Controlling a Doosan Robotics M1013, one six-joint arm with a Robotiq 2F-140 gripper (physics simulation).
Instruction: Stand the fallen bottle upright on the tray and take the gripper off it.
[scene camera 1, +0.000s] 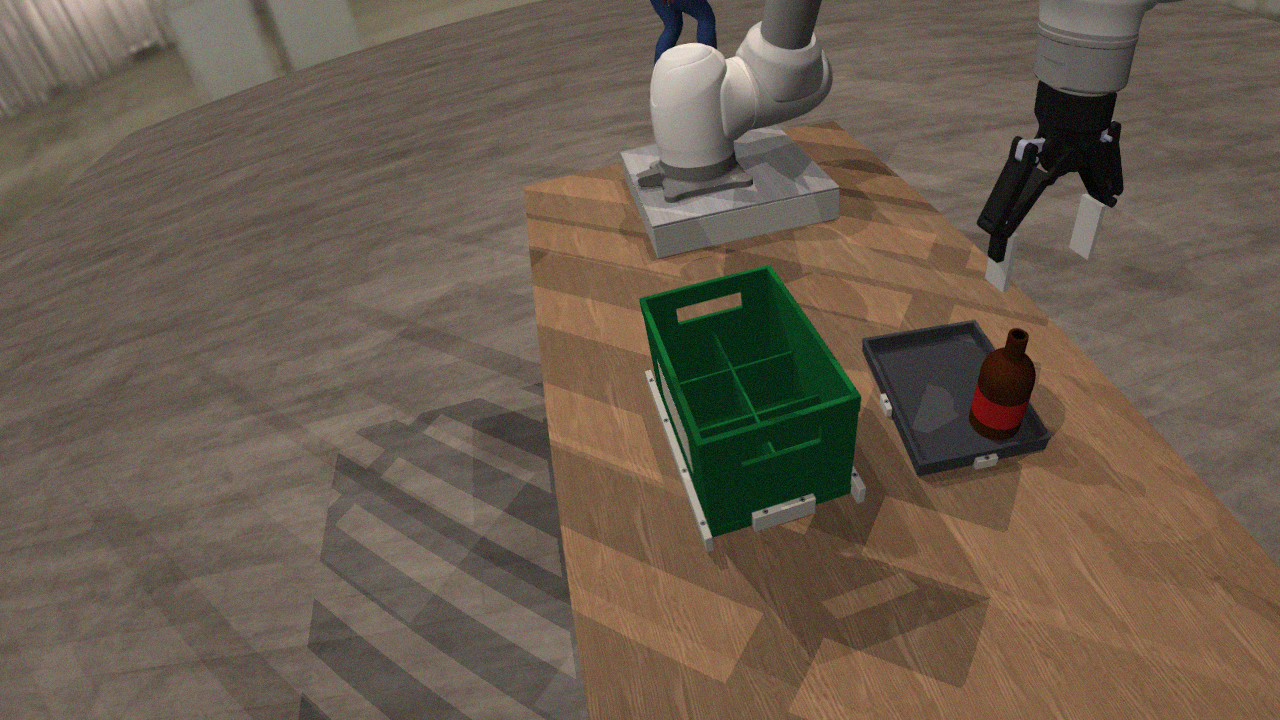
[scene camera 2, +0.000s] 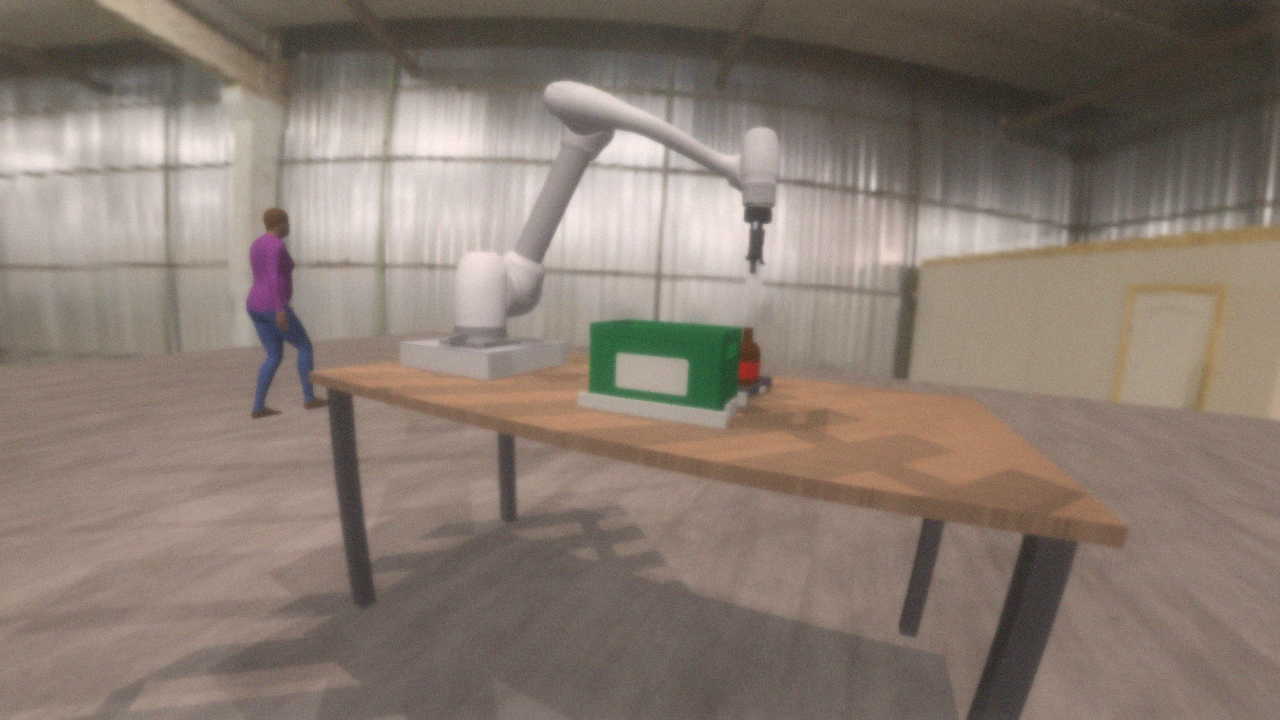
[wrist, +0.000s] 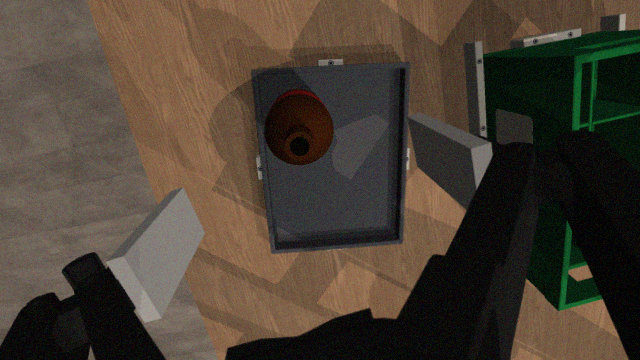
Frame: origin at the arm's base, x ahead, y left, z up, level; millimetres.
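Where they show: gripper, fingertip midpoint: (scene camera 1: 1040, 267) (scene camera 2: 754, 288) (wrist: 301, 176); arm's base, origin of the base link: (scene camera 1: 699, 176) (scene camera 2: 480, 343).
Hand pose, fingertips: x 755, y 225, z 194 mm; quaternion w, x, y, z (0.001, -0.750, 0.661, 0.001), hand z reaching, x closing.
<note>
Each offset is from my fingertips to the top centre of the thing. Level surfaces: height alone.
A brown bottle with a red label @(dx -9, dy +2, dz -106 mm) (scene camera 1: 1002, 394) (scene camera 2: 749, 361) (wrist: 299, 117) stands upright on the dark grey tray @(dx -77, dy -34, dz -240 mm) (scene camera 1: 939, 371) (scene camera 2: 763, 384) (wrist: 345, 210), near one long side. In the wrist view I look down on its open mouth, and its base is hidden under its shoulder. My gripper (scene camera 1: 1043, 249) (scene camera 2: 753, 295) (wrist: 301, 176) is wide open and empty. It hangs above the tray, clear of the bottle, with its pale finger pads well apart. The bottle's lower part is partly hidden behind the crate in scene camera 2.
A green crate with inner dividers @(dx -104, dy -335, dz -91 mm) (scene camera 1: 792, 479) (scene camera 2: 604, 367) (wrist: 530, 80) stands beside the tray, bordered by pale brackets. The arm's base sits on a grey block (scene camera 1: 747, 223) (scene camera 2: 487, 360) on the wooden table @(dz -266 mm) (scene camera 1: 662, 644) (scene camera 2: 859, 447). A person (scene camera 1: 666, 35) (scene camera 2: 271, 273) is beyond the table.
</note>
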